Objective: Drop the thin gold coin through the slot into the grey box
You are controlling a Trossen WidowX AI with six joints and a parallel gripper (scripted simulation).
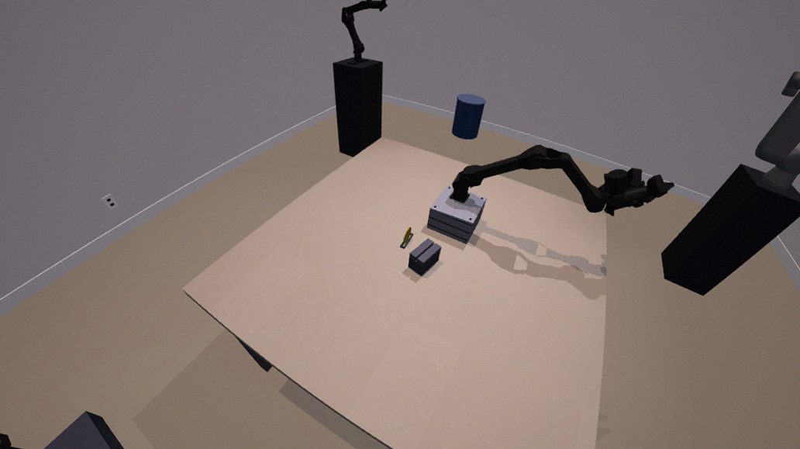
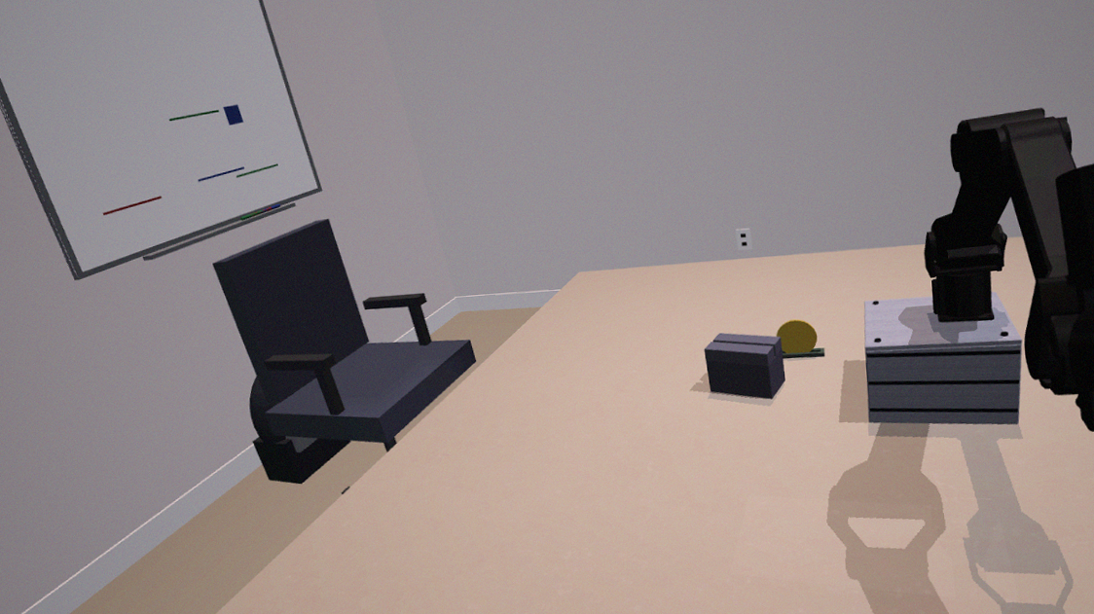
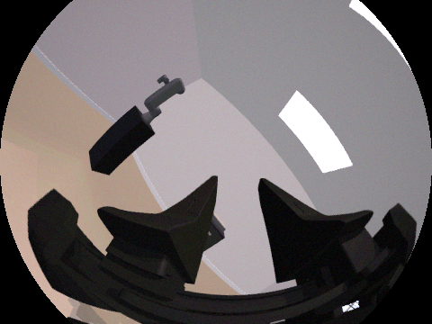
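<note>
My gripper tip is 76 cm to the left of the gold coin, 37 cm short of it and 36 cm above it.
</note>
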